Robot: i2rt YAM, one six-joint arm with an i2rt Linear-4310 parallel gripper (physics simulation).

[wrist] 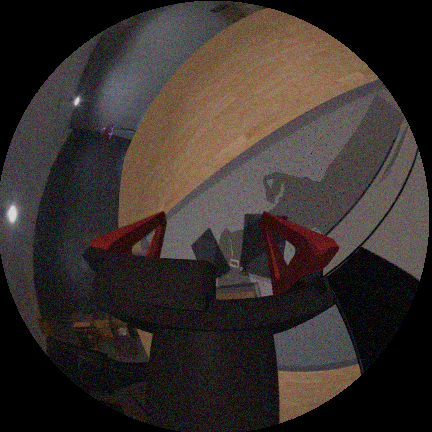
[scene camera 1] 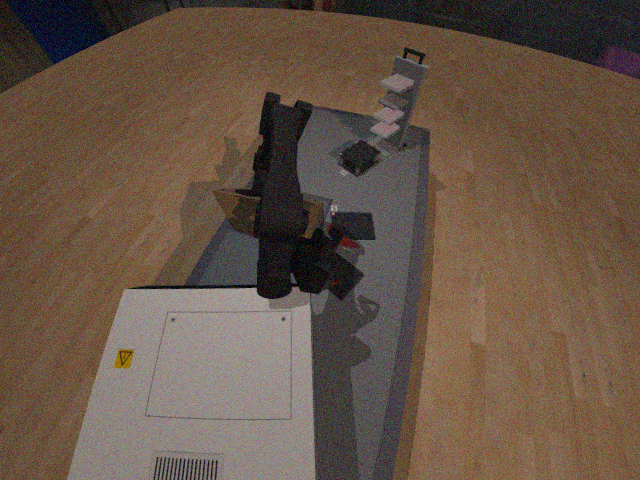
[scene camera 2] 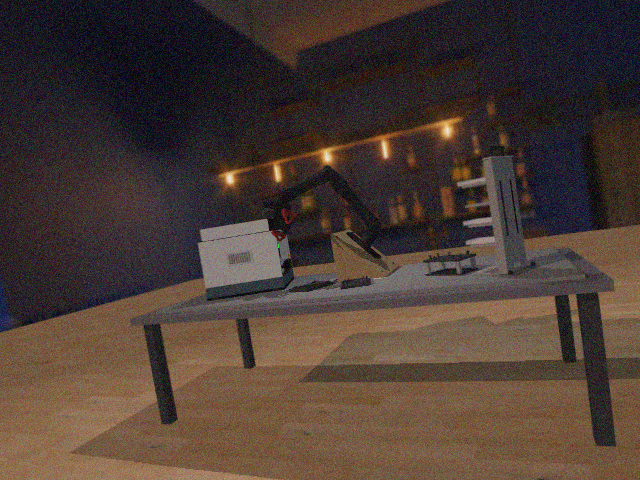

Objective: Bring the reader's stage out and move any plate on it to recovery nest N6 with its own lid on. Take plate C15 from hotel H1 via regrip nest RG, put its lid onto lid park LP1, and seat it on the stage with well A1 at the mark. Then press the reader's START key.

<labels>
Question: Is the gripper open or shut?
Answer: Open.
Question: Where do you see a lid pad LP1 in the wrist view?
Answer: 205,247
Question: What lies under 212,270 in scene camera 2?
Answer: A reader.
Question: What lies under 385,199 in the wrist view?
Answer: A reader.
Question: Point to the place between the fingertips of the gripper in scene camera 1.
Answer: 348,263
</labels>
